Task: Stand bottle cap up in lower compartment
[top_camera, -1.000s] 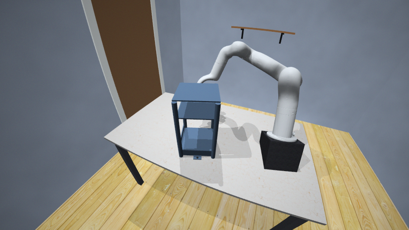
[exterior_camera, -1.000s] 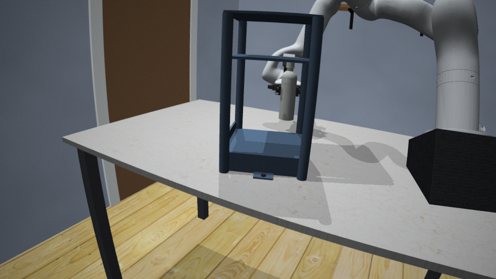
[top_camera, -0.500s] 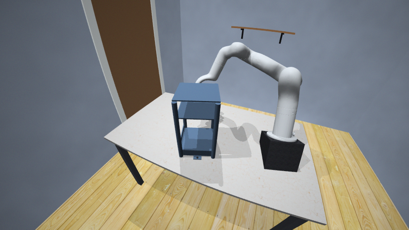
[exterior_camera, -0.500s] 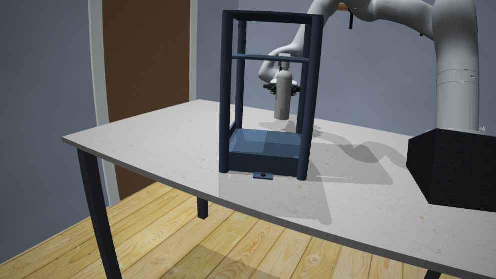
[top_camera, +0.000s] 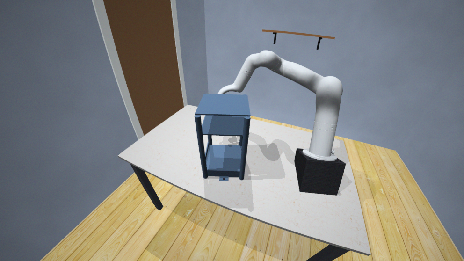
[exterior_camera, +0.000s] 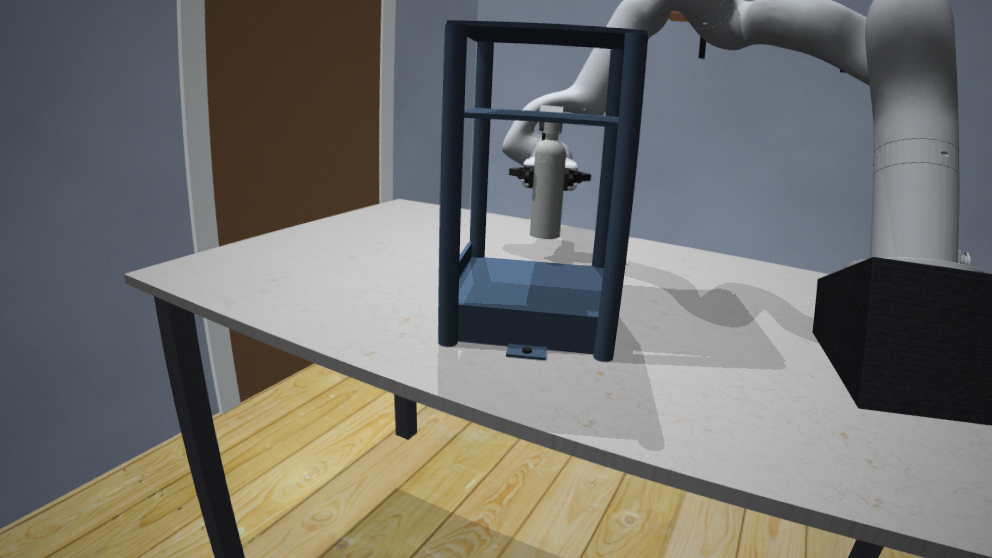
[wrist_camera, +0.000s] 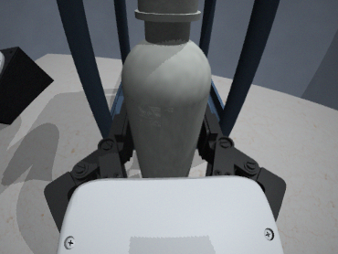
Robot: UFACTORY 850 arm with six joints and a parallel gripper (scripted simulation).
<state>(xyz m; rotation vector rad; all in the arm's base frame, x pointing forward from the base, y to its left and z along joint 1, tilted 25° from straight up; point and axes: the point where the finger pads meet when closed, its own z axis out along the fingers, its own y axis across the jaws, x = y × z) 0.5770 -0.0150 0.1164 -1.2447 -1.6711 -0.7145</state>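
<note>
The shelving unit lies 6 cm behind my hand, 19 cm to the left of it and 3 cm above it.
</note>
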